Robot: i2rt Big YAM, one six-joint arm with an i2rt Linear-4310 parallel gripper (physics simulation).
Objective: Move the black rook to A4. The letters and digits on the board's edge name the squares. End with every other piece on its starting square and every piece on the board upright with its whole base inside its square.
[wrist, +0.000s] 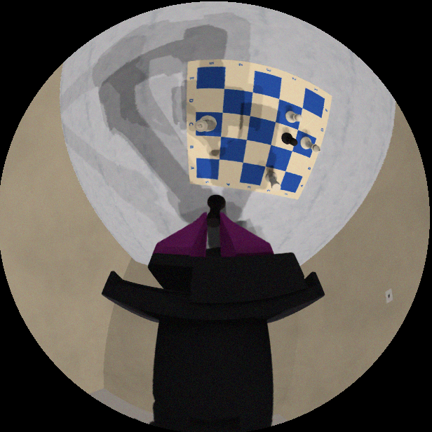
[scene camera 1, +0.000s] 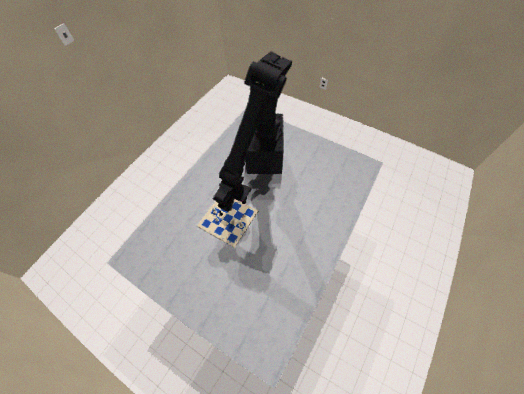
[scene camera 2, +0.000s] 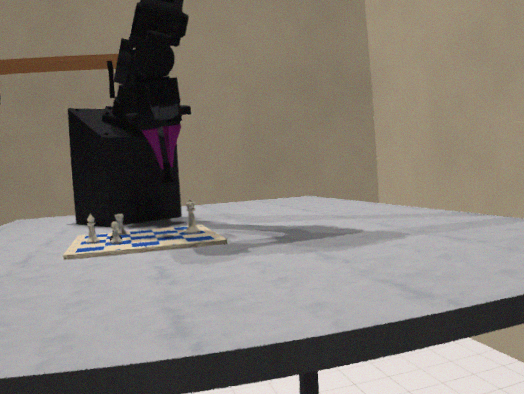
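Where they show: gripper, fingertip midpoint: [scene camera 1: 243, 199] [scene camera 2: 166, 167]; arm's base, link origin: [scene camera 1: 268, 130].
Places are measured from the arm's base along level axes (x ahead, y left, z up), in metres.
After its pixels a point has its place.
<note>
My gripper [scene camera 2: 168, 167] {x 0.325, y 0.086, z -0.122 m} [wrist: 213, 217] is shut on a black piece [wrist: 216, 202] [scene camera 2: 167, 175] {x 0.331, y 0.086, z -0.136 m}, taken as the black rook; its shape is hard to make out. It hangs well above the board [wrist: 332, 102] [scene camera 2: 220, 241] {x 0.509, y 0.151, z -0.230 m}, and appears beyond the A edge near 4 and 5 in the wrist view. A4 [wrist: 229, 173] shows no piece. A white king [wrist: 205, 124] [scene camera 2: 191, 220] {x 0.409, y 0.118, z -0.208 m} stands on C5, a white pawn [wrist: 292, 116] on D2, another black piece [wrist: 289, 138] on C2, a white bishop [wrist: 307, 144] [scene camera 2: 91, 230] {x 0.425, y -0.034, z -0.209 m} on C1 and a light rook [wrist: 272, 177] [scene camera 2: 119, 224] {x 0.344, y -0.001, z -0.211 m} on A2.
The board lies on a grey-blue table top [scene camera 1: 165, 240] {x 0.677, y -0.134, z -0.234 m} [scene camera 2: 280, 300] {x 0.814, y 0.164, z -0.234 m}. The arm's black base block [scene camera 1: 265, 161] {x 0.084, y 0.039, z -0.125 m} [scene camera 2: 125, 175] {x 0.114, y -0.005, z -0.129 m} stands behind the board. Shadows of the arm fall across the board and table.
</note>
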